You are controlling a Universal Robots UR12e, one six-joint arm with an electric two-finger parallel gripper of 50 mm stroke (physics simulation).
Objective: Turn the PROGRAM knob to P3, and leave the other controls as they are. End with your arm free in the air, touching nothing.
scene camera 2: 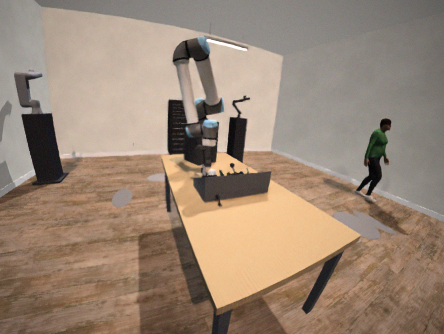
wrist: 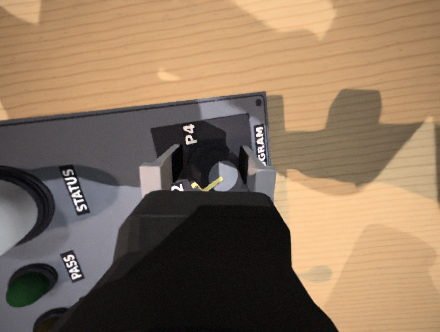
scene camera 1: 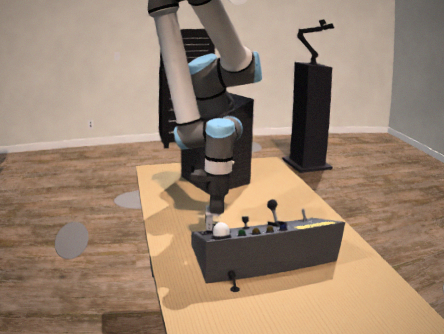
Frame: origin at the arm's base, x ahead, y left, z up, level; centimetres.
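Seen in the pictures: gripper, fingertip midpoint: (scene camera 2: 203, 174) (wrist: 211, 157) (scene camera 1: 208, 226); arm's base, link origin: (scene camera 1: 215, 108).
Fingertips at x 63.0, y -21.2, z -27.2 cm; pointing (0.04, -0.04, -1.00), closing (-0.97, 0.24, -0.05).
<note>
Offsets run from my fingertips to a thing's top centre. "spot": to the spot under its first point.
The PROGRAM knob @[dx -0.8, dy +1.8, dz +1.1 cm] (wrist: 223, 172) has a round grey cap and a dark body, at the corner of the dark control console (scene camera 1: 270, 255) (scene camera 2: 235, 187) (wrist: 115, 145). Its yellow pointer line @[spot: dx +0.1, dy +2.1, dz +1.0 cm] (wrist: 214, 183) runs left in the wrist view, its outer end beside a partly hidden label ending in 2. The P4 label @[spot: dx +1.6, dy -2.2, dz -1.6 cm] (wrist: 190, 134) is readable; P3 does not show in the wrist view, where the left finger covers part of the scale. My gripper (scene camera 1: 210, 229) (wrist: 211, 157) is open, with one finger on each side of the knob and visible gaps between. Exact fingertip height is unclear.
Beside the knob are the white STATUS dome @[spot: dx +16.7, dy -0.8, dz +7.6 cm] (scene camera 1: 221, 230) (wrist: 12, 215) and green PASS button @[spot: dx +16.7, dy +6.2, dz +5.3 cm] (scene camera 1: 242, 233) (wrist: 29, 288). Further along stand a black-ball lever @[dx -4.4, dy +26.1, dz +5.1 cm] (scene camera 1: 272, 204) and a small toggle @[dx +1.2, dy +37.8, dz +1.5 cm] (scene camera 1: 304, 215). A small black handle @[spot: dx +23.5, dy +1.4, dz -8.7 cm] (scene camera 1: 233, 281) (scene camera 2: 218, 200) is at the console's front.
</note>
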